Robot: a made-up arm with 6 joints.
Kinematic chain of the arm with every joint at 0, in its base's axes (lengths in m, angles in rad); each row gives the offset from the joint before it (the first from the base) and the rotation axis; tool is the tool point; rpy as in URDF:
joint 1: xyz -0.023 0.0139 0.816 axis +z
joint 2: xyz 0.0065 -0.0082 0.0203 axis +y
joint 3: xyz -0.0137 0 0.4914 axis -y
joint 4: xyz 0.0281 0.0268 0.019 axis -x
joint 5: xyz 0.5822 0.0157 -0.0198 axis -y
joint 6: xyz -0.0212 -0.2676 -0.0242 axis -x
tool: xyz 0.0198 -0.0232 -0.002 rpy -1.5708 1.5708 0
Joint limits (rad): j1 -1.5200..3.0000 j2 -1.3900..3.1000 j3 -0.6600..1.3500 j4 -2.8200..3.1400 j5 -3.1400..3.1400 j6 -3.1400..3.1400
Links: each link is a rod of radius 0.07 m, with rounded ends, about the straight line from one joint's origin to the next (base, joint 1, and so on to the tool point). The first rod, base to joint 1, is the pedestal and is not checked.
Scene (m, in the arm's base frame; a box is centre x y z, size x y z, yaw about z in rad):
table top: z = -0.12
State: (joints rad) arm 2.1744 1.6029 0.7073 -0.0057 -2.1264 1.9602
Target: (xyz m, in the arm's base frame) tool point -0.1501 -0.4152 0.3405
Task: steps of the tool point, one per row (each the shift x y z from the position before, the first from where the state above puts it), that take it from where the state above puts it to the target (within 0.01 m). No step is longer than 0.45 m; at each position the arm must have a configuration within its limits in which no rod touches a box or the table.
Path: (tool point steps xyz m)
1: 0.3036 -0.1874 -0.2295
2: 0.1867 -0.3221 -0.1124
3: 0.0206 -0.3547 0.0107
4: -0.1262 -0.2804 0.1188
5: -0.1991 -0.1366 0.1943

